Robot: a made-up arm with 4 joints.
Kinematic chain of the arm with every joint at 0, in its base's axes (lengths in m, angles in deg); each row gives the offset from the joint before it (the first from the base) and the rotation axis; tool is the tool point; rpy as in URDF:
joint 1: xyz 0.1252 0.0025 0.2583 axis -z
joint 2: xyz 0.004 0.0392 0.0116 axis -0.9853 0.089 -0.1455
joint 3: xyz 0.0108 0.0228 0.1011 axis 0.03 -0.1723 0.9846
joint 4: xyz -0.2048 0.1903 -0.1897 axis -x
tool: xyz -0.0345 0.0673 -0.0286 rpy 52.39 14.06 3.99
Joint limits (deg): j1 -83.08..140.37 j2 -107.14..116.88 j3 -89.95..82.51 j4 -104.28..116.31
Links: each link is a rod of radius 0.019 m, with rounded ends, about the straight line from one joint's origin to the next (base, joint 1, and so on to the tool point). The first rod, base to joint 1, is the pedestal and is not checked.
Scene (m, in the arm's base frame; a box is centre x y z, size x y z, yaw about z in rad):
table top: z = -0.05
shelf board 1: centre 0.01 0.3 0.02 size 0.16 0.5 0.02 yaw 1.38
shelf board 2: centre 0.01 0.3 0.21 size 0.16 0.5 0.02 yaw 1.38
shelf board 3: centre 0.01 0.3 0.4 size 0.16 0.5 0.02 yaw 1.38
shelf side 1: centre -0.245 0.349 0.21 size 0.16 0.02 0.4 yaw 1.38
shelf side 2: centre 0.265 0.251 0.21 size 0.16 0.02 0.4 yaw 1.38
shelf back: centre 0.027 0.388 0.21 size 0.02 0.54 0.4 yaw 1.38
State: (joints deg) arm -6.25 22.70 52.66 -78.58
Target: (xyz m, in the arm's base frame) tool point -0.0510 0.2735 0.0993
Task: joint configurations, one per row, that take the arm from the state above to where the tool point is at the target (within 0.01 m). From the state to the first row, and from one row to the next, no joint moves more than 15 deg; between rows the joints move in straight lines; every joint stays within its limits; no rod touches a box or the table.
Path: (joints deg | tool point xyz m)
1: 1.16 28.51 38.40 -74.60 | -0.1752 0.1053 0.1900
2: 8.56 34.31 24.14 -70.61 | -0.1309 0.2055 0.1505
3: 15.97 40.12 9.87 -66.63 | -0.0510 0.2735 0.0993

